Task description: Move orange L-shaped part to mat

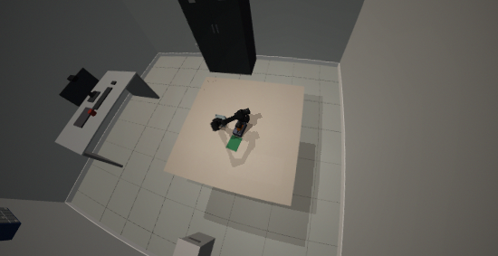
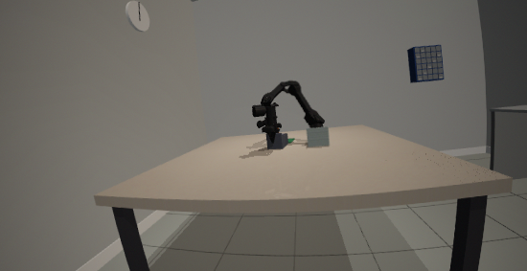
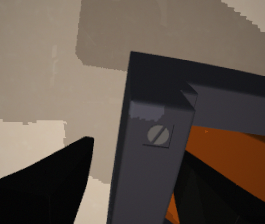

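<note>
The orange L-shaped part is 50 mm to the right of my gripper tip, 10 mm behind it and 10 mm above it. From my gripper tip the other things lie so: green mat (220 mm to the right, 50 mm below, 40 mm behind).
</note>
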